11 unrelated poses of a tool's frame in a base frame.
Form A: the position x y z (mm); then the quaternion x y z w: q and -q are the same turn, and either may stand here.
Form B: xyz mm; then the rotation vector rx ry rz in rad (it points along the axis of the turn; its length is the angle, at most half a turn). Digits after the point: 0 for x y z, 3 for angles.
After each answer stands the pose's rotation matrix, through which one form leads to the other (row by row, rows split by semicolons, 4 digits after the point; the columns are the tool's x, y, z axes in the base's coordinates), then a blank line. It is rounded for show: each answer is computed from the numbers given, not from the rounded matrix.
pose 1, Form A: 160 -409 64 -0.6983 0.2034 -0.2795 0.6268
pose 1, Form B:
160 -409 64 -1.601 0.466 -0.641
0.7610 0.0663 0.6453; -0.6345 -0.1315 0.7617; 0.1354 -0.9891 -0.0580

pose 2, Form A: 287 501 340 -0.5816 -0.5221 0.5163 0.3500
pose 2, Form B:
287 501 340 -1.507 -1.352 1.337
-0.0784 0.2459 -0.9661; 0.9688 -0.2098 -0.1320; -0.2351 -0.9463 -0.2218

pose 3, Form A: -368 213 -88 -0.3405 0.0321 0.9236 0.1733
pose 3, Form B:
-368 213 -88 -0.966 0.091 2.619
-0.7081 -0.3420 -0.6178; 0.2982 -0.9379 0.1773; -0.6401 -0.0587 0.7661

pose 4, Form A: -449 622 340 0.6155 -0.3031 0.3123 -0.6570
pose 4, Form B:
-449 622 340 -1.394 0.687 -0.708
0.6212 0.0373 0.7828; -0.7836 0.0472 0.6195; -0.0138 -0.9982 0.0585

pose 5, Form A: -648 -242 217 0.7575 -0.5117 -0.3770 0.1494
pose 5, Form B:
-648 -242 217 2.177 -1.471 -1.083
0.1921 -0.6625 -0.7240; -0.8878 -0.4317 0.1595; -0.4182 0.6121 -0.6711

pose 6, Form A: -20 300 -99 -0.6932 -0.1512 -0.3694 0.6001
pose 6, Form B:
-20 300 -99 -1.607 -0.351 -0.856
0.6814 0.6530 0.3307; -0.2337 -0.2340 0.9437; 0.6936 -0.7203 -0.0068

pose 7, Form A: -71 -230 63 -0.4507 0.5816 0.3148 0.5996
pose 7, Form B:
-71 -230 63 -1.045 1.349 0.730
0.1253 -0.9018 0.4137; -0.1467 0.3955 0.9066; -0.9812 -0.1743 -0.0828

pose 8, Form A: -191 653 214 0.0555 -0.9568 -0.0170 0.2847
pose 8, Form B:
-191 653 214 0.148 -2.559 -0.045
-0.8317 -0.0965 -0.5467; -0.1159 0.9933 0.0009; 0.5430 0.0641 -0.8373

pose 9, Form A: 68 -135 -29 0.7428 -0.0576 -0.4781 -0.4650
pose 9, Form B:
68 -135 -29 -1.824 0.141 1.174
0.5361 -0.5303 -0.6568; 0.3591 -0.5609 0.7460; -0.7639 -0.6358 -0.1103

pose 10, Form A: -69 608 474 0.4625 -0.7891 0.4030 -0.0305
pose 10, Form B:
-69 608 474 -1.425 2.432 -1.242
-0.5703 -0.7054 0.4209; -0.7546 0.2473 -0.6078; 0.3247 -0.6643 -0.6733

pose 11, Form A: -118 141 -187 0.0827 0.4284 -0.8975 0.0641
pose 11, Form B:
-118 141 -187 0.250 1.294 -2.710
-0.9781 0.1859 -0.0935; -0.0442 -0.6247 -0.7796; -0.2034 -0.7584 0.6193

